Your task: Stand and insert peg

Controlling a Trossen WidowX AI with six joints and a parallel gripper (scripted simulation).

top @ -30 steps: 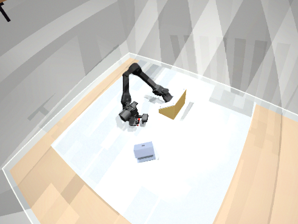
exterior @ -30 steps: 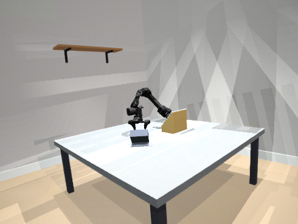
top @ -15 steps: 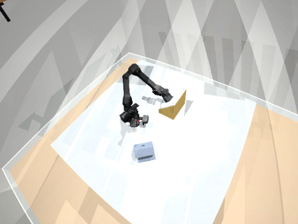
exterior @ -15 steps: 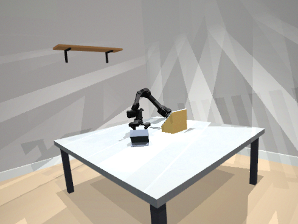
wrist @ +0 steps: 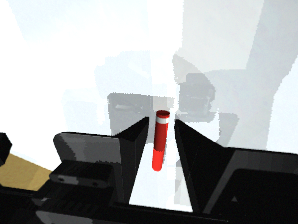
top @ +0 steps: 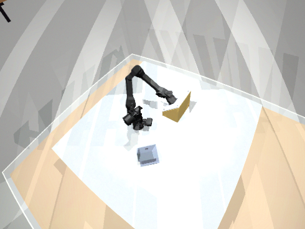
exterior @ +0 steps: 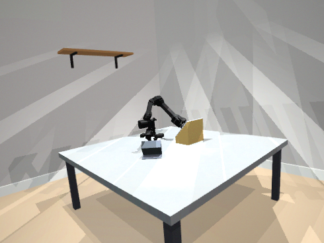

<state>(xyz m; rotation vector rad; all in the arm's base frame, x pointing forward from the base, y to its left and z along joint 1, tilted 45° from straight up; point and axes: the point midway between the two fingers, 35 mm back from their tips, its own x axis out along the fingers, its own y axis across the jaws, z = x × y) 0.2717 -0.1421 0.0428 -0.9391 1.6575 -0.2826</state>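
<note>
Now: the red peg 1 cm to the right of my gripper tip and 1 cm behind it. From my gripper tip the other things lie so: grey sloped panel (18 cm to the left, 16 cm ahead, 5 cm above).
</note>
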